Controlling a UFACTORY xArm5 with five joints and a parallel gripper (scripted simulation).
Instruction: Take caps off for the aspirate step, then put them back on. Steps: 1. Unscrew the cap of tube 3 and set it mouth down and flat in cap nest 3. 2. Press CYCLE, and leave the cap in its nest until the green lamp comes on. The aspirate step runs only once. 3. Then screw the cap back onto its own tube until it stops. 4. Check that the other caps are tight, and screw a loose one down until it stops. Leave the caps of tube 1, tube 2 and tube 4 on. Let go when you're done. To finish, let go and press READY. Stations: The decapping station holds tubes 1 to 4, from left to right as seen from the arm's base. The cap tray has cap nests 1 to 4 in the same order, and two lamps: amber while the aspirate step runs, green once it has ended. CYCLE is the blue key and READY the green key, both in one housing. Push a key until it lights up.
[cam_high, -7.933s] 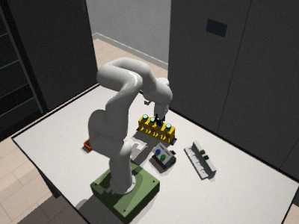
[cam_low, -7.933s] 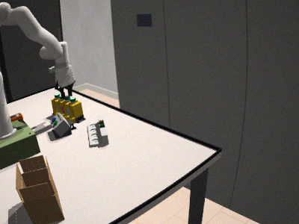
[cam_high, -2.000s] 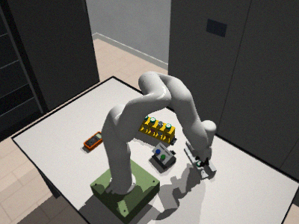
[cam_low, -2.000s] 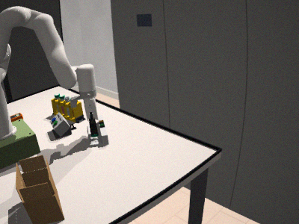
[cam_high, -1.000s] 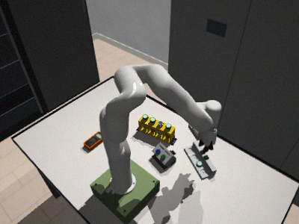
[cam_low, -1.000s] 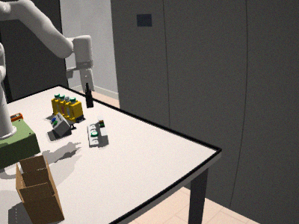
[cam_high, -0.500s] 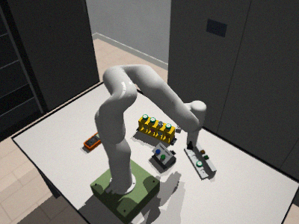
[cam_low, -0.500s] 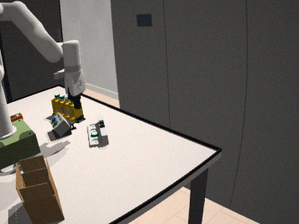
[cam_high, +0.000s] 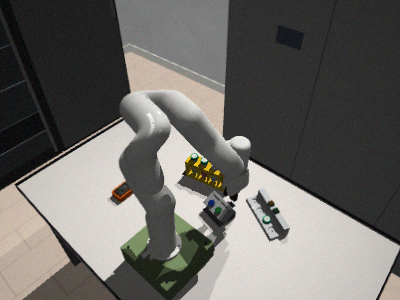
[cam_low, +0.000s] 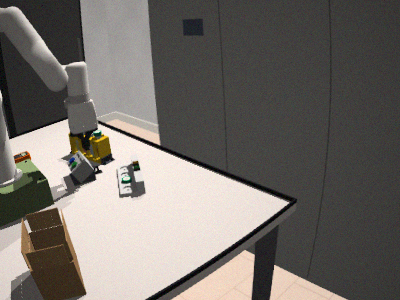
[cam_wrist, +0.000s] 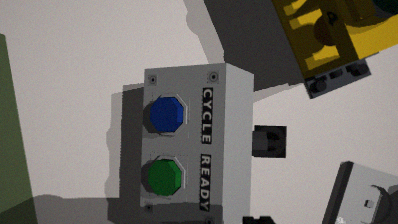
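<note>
Right now my hand is 4 cm past the blue cycle key, 8 cm to the right of it and 7 cm above it. Round my hand: orange object: 19 cm behind, 45 cm to the left, 12 cm below; then key housing: 3 cm behind, 6 cm to the left, 8 cm below; then green ready key: 5 cm behind, 4 cm to the left, 7 cm below.
</note>
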